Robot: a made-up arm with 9 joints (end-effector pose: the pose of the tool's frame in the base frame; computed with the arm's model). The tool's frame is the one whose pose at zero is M. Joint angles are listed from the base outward.
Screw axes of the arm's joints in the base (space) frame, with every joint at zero. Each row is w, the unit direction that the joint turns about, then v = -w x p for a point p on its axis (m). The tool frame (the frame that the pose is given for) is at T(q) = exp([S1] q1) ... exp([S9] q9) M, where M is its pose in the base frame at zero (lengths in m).
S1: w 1 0 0 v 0 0.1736 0
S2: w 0 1 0 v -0.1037 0 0.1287
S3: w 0 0 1 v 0.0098 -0.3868 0
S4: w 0 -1 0 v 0.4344 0 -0.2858
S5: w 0 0 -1 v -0.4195 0.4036 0
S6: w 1 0 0 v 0 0.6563 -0.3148
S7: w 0 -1 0 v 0.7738 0 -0.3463
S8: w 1 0 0 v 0 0.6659 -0.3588
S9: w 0 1 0 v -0.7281 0 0.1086
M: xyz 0.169 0.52 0.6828 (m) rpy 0 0 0 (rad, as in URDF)
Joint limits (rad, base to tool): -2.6..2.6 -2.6..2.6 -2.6..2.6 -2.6..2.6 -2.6..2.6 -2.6..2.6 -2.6..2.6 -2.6..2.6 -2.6..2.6
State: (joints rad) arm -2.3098 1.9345 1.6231 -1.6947 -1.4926 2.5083 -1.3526 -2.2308 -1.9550
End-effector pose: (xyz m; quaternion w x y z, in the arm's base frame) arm -0.0287 -0.1732 0.4613 0.2188 0.0254 -0.3829 -0.8971
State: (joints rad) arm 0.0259 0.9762 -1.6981 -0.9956 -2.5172 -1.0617 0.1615 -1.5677 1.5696
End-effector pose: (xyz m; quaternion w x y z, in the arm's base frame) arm 0.4653 -0.2731 -0.4792 0.6132 -0.5482 0.4329 -0.3688
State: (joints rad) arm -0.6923 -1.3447 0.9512 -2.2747 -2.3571 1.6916 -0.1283 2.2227 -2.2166
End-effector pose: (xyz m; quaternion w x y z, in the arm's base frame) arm 0.1264 -0.2525 0.0183 0.0359 -0.6343 0.3012 -0.7111
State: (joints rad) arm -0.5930 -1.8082 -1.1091 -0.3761 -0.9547 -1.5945 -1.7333 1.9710 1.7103
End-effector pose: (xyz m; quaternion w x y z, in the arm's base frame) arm -0.6228 0.6025 0.3899 0.7644 0.5771 0.0714 0.2787
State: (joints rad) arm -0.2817 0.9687 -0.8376 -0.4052 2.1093 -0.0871 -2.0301 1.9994 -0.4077
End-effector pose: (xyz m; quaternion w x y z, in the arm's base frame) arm 1.1376 0.2118 -0.0485 0.5662 -0.0038 0.6705 0.4794
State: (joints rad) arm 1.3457 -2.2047 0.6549 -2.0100 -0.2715 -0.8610 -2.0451 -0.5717 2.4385
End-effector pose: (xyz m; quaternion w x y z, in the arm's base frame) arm -0.0226 0.3700 0.8734 0.6171 0.1990 -0.7596 0.0512
